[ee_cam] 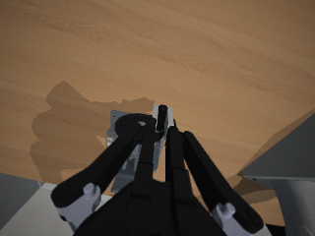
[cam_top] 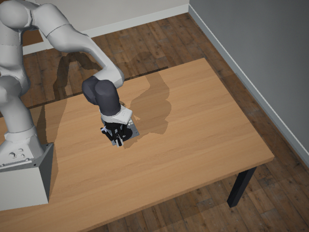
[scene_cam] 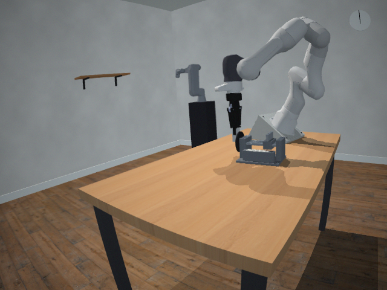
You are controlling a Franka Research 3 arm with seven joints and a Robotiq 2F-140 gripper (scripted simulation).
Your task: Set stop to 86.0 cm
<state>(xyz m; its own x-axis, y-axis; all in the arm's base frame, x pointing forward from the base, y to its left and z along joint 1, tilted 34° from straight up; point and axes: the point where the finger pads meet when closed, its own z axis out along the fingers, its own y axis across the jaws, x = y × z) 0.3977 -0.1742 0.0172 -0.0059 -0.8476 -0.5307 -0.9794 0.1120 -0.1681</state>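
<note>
Right now the black handwheel is 2 cm to the left of my hand, 2 cm below it and 1 cm ahead of it. Also, from my hand: sliding stop block: 18 cm to the left, 5 cm ahead, 1 cm below.
</note>
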